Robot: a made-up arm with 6 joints.
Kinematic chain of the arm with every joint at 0, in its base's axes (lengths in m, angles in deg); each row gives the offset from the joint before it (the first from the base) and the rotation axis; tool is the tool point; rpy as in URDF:
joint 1: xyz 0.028 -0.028 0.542 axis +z
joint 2: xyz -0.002 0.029 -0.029 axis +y
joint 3: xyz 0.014 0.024 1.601 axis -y
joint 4: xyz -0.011 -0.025 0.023 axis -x
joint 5: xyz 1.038 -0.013 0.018 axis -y
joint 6: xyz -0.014 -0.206 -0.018 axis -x
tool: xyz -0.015 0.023 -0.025 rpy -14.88 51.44 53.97
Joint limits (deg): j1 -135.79..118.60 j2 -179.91..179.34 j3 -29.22..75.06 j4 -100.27..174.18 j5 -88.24..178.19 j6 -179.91..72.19
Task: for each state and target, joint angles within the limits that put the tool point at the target. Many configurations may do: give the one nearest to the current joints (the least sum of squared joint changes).
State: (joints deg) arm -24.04 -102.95 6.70 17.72 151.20 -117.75
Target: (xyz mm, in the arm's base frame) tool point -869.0 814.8 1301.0
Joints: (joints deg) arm -51.60 -97.23 -29.22 1.07 149.49 -117.50
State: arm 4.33 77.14 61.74 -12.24 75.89 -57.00
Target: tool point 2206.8 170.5 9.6
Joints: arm 8.99 77.85 27.19 -18.08 74.52 -58.05
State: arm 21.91 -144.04 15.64 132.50 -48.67 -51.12
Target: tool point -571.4 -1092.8 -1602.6
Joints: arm 67.94 -167.14 37.33 124.25 -47.45 -50.55
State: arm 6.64 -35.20 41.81 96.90 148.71 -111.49
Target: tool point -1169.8 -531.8 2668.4
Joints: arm 24.34 -47.41 37.18 94.14 147.95 -111.51
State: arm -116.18 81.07 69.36 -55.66 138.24 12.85
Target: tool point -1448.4 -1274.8 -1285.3
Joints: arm -135.79 123.50 72.67 -47.59 139.37 15.79
